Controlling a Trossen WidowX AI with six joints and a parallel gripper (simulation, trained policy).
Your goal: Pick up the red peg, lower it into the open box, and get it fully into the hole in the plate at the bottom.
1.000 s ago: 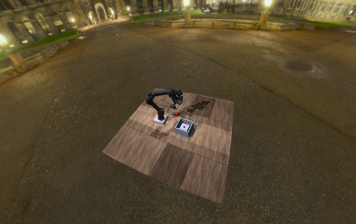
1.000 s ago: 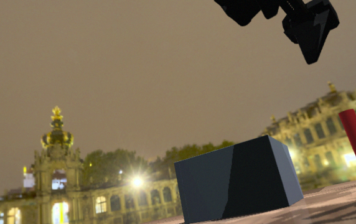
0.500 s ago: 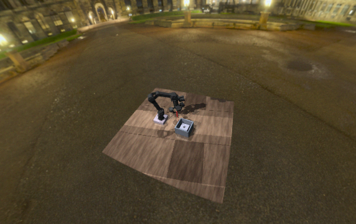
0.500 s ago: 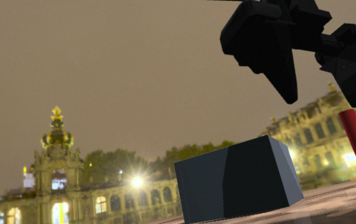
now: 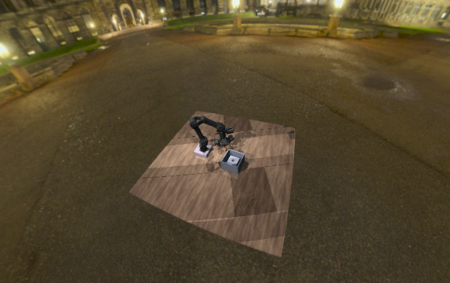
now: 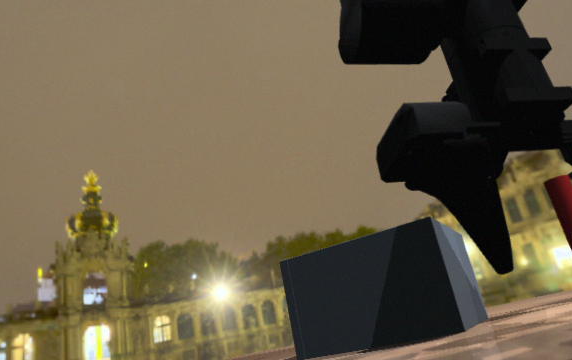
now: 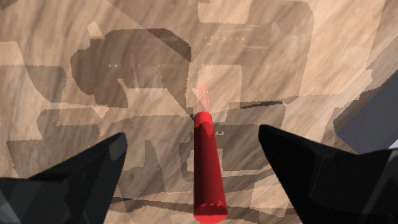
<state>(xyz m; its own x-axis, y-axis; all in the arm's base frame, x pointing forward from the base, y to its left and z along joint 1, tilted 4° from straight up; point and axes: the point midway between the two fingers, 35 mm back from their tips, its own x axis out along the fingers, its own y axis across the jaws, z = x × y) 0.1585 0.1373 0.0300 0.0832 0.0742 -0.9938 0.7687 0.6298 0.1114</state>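
Now: the plate 170 mm ahead of my gripper tip, 160 mm to the right of it and 20 mm above it. Round my gripper tip: red peg 10 mm behind, 10 mm above; grey box 170 mm ahead, 160 mm to the right.
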